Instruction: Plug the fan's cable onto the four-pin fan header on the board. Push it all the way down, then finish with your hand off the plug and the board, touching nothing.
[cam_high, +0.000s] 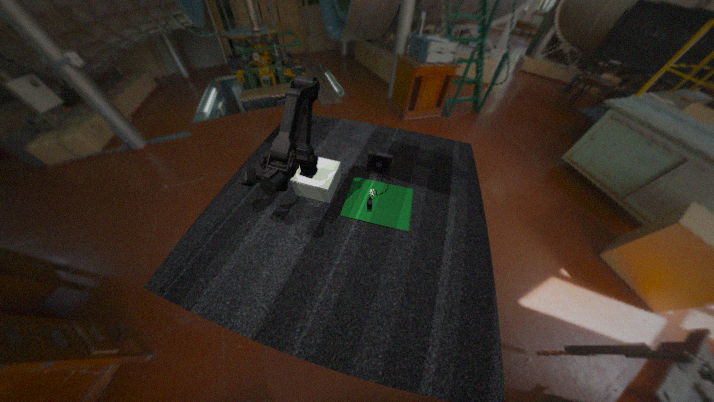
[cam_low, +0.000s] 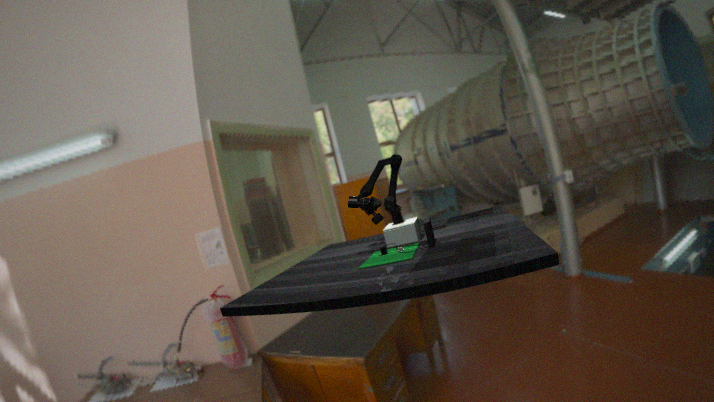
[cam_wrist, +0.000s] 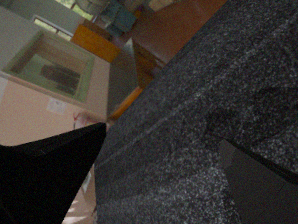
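Now: gripper tip 440 mm short of the dark fan plug, 170 mm to the right of it and 140 mm above it. Also, from my gripper tip: green board 470 mm ahead, 210 mm to the left, 170 mm below; fan header 430 mm ahead, 250 mm to the left, 160 mm below.
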